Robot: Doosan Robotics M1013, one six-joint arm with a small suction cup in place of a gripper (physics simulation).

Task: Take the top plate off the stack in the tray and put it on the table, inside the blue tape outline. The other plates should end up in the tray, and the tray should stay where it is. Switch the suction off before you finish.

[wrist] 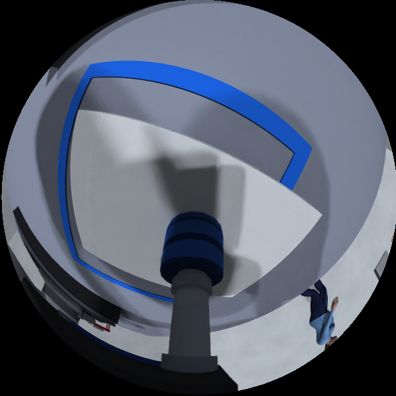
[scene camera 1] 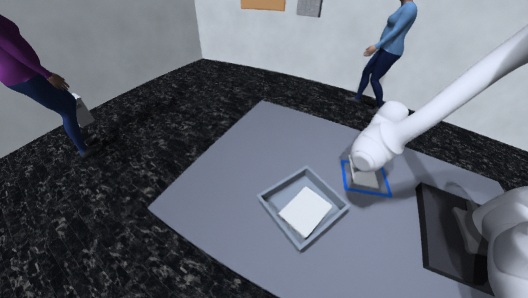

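Note:
The taken-off plate, flat and pale, is at table level inside the blue tape outline in the scene view. In the wrist view its right corner overlaps the tape. My dark blue suction cup is pressed onto the plate's upper face and appears shut on it. In the scene view the cup is hidden by the arm's white wrist. The other plates lie stacked in the blue-grey tray, left of the outline; how many there are cannot be told.
The grey table carries the tray and a black base plate under the arm at the right. A person in blue stands beyond the table's far edge. Another person in purple stands at the far left.

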